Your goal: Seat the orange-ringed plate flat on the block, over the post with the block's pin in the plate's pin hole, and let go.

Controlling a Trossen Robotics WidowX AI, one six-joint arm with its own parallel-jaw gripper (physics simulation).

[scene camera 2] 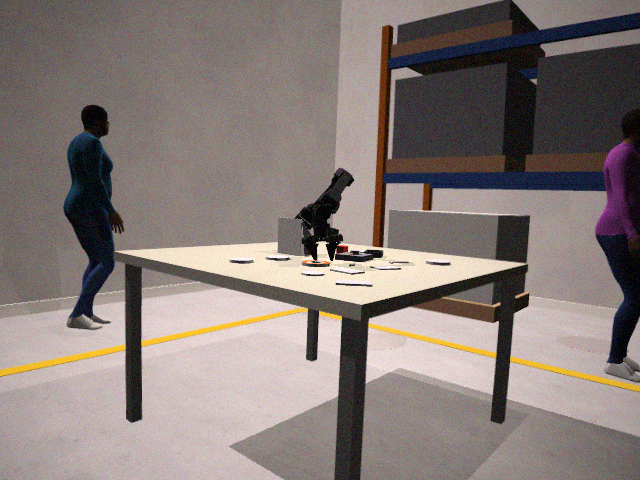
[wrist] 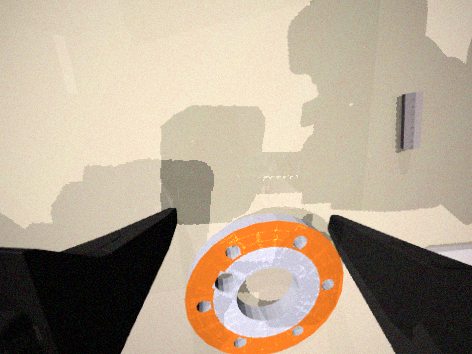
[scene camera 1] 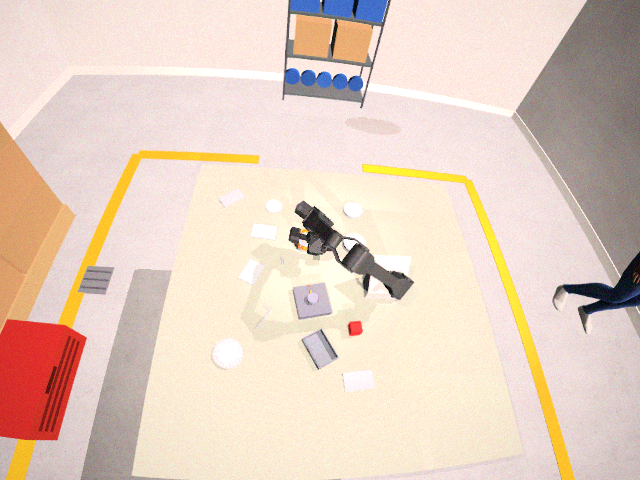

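The orange-ringed plate lies on the table, with its round centre hole and several small holes visible in the wrist view. My gripper is open and empty, low over the plate; in the wrist view its fingers stand on either side of the plate, the right fingertip close to the plate's rim. The square grey block stands apart from the plate, with its round post upright on top. Small orange marks show beside the post; the pin is too small to make out clearly.
A red cube and a grey open tray lie near the block. A white ribbed disc, a white card and a white round piece lie on the table. A small grey piece shows beyond the plate.
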